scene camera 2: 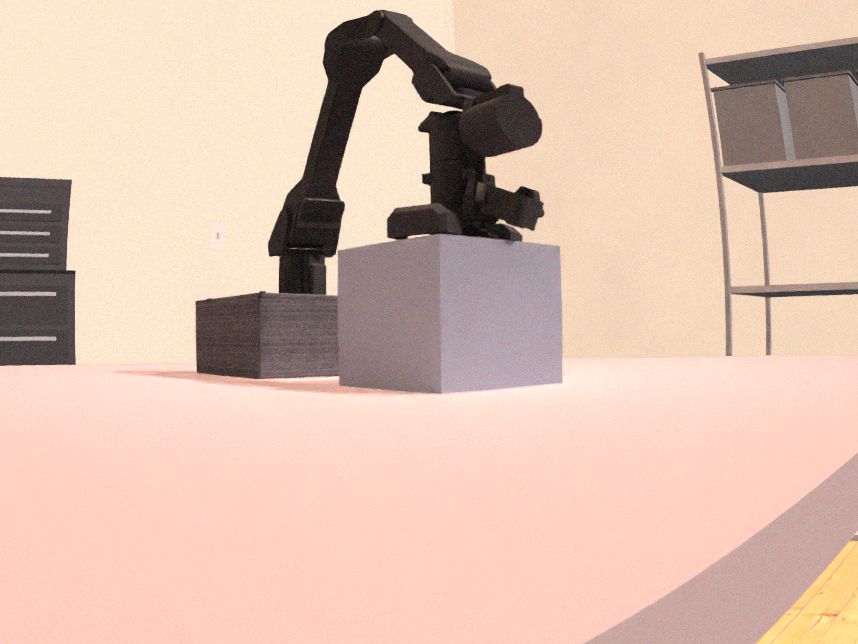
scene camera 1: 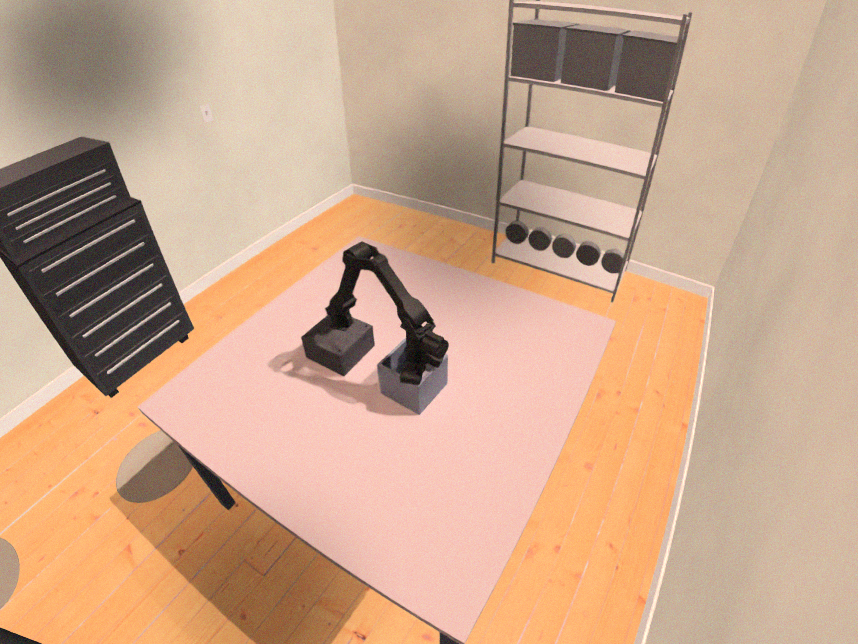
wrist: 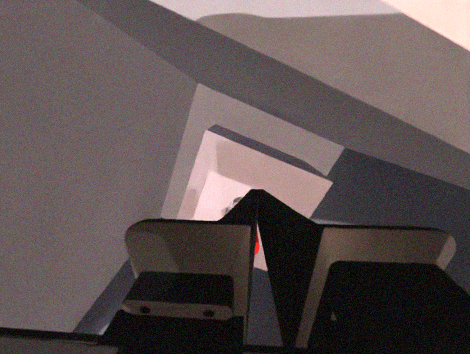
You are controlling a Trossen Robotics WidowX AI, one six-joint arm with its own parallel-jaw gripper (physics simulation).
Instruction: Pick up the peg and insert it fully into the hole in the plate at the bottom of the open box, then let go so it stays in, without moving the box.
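Pixels of known places: gripper, fingertip midpoint: [wrist: 256, 196]; arm's base at its link origin: [scene camera 2: 301, 299] [scene camera 1: 342, 323].
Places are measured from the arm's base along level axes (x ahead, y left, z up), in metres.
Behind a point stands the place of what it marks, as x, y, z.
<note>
The open blue-grey box [scene camera 1: 413, 393] @[0.363, -0.197, -0.005] [scene camera 2: 443, 318] @[0.383, -0.199, -0.034] [wrist: 100, 125] @[0.379, -0.047, 0.009] stands on the table in front of the arm base. In the wrist view a pale pink plate [wrist: 275, 172] @[0.357, -0.120, -0.041] lies at its bottom. A small grey curved edge shows on the plate just left of the fingertips; I cannot tell if it is the hole's rim. A small bit of red [wrist: 256, 246] @[0.321, -0.112, -0.011], perhaps part of the peg, shows in the slit between the fingers; the rest is hidden. My gripper [wrist: 256, 196] @[0.341, -0.110, -0.034] is shut and empty, pointing down into the box. Its fingertips are hidden by the box wall in scene camera 2.
The dark arm base [scene camera 1: 338, 343] @[0.041, -0.096, 0.002] [scene camera 2: 259, 336] @[0.077, -0.146, -0.049] stands beside the box on the pink table [scene camera 1: 429, 499] @[0.520, -0.461, -0.100] [scene camera 2: 346, 499] @[0.630, -0.588, -0.099]. The box walls surround the fingers closely. A black drawer cabinet [scene camera 1: 97, 277] and a shelf rack [scene camera 1: 500, 138] stand farther off in the room.
</note>
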